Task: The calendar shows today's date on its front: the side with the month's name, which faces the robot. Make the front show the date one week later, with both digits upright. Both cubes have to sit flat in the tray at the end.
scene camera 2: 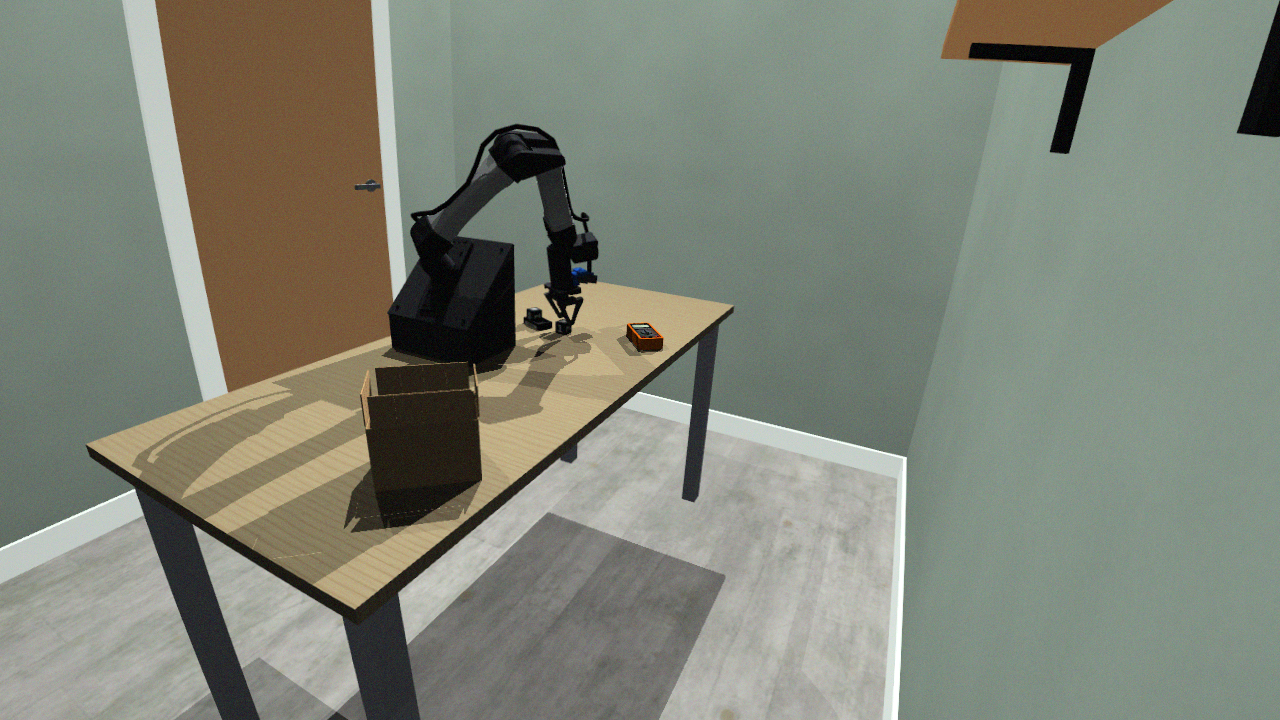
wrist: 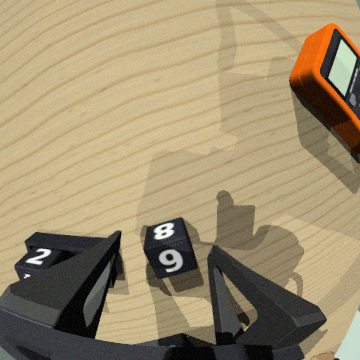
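Note:
A dark cube sits on the table outside the tray, with a white 8 on its top and a white 9 on the side toward the gripper base in the wrist view. My gripper is open, its fingers low on either side of this cube with gaps. The black calendar tray lies beside it, partly behind the left finger in the wrist view. Another dark cube sits in the tray, showing a 2 on top; its lower side is mostly hidden. The month's name does not show.
An orange multimeter lies on the table beyond the loose cube, toward the table's edge. An open cardboard box stands near the other end of the table. The robot's black base stands near the tray.

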